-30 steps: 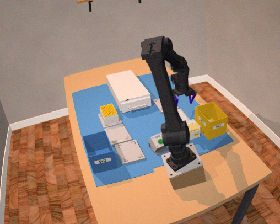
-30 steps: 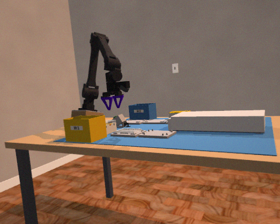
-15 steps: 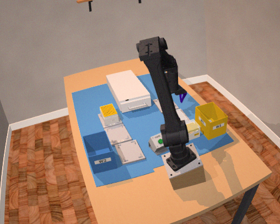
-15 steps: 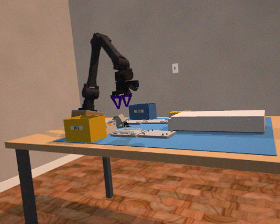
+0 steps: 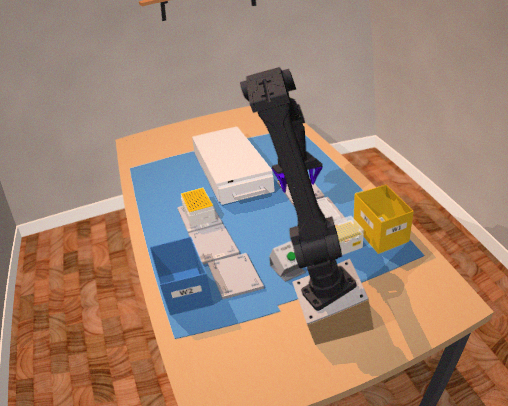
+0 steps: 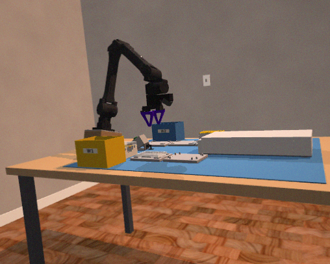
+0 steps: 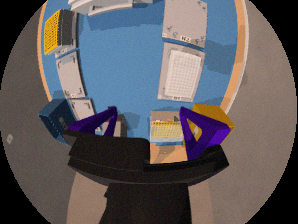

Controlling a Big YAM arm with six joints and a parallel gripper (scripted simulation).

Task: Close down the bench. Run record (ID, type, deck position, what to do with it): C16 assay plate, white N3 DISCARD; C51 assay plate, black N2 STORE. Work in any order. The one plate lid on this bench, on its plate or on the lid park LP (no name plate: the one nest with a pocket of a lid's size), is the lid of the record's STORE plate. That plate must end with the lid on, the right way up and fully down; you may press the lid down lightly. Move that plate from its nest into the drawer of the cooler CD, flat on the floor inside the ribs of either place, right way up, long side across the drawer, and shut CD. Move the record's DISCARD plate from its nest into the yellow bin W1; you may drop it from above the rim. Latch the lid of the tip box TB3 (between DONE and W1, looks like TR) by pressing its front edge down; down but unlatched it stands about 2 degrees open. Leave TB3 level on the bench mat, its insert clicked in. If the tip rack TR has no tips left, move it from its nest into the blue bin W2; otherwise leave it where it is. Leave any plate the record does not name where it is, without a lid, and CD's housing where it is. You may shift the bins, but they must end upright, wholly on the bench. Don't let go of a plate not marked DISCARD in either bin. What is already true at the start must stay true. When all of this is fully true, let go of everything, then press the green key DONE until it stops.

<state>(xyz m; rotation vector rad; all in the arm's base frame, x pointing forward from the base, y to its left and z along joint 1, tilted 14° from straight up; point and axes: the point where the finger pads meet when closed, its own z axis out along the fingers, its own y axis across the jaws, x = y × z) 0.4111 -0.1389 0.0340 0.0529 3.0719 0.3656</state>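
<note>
Now: the tip rack TR 260 mm to the left of my hand, 210 mm ahead of it and 100 mm below it. Round my hand: tip box TB3 (160 mm behind, 110 mm below, 60 mm to the right); then tip box lid (160 mm behind, 100 mm below, 60 mm to the right); then green key DONE (190 mm behind, 120 mm to the left, 90 mm below).
</note>
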